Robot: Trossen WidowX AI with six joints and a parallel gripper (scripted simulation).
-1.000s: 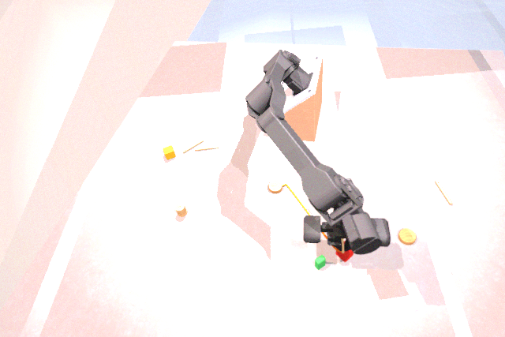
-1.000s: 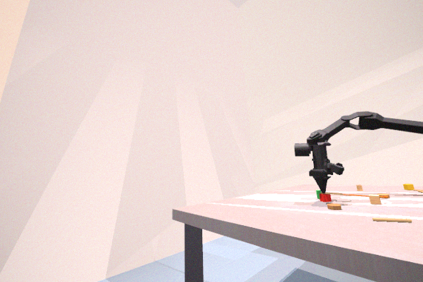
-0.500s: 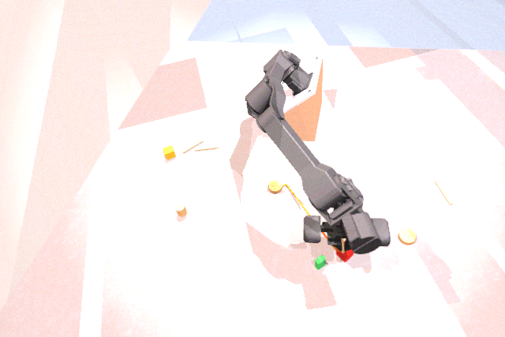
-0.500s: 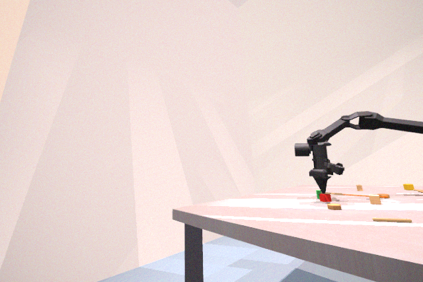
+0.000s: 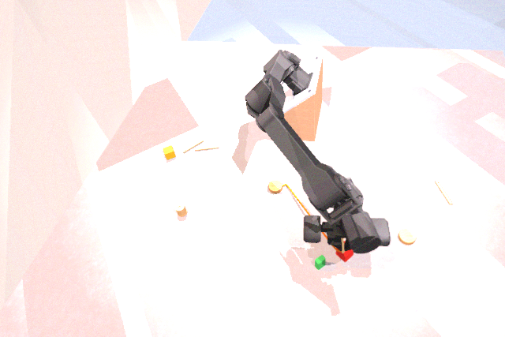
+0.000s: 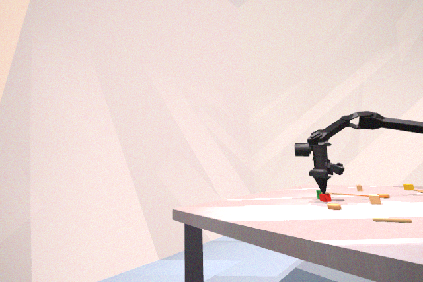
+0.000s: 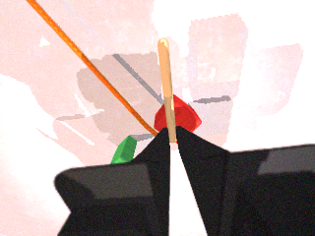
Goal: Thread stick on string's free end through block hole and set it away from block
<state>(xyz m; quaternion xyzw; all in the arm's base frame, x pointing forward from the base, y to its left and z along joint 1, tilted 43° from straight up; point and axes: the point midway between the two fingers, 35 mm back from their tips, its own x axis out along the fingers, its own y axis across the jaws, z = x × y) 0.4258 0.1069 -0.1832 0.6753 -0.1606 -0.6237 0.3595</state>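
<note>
Now: the red cube 2 cm below my gripper tip. The rest, counted from my gripper tip: round disc (9 cm behind, 14 cm to the left, 2 cm below); then wooden block (16 cm behind, 4 cm to the right, 2 cm below); then green block (4 cm ahead, 5 cm to the right, 1 cm below).
</note>
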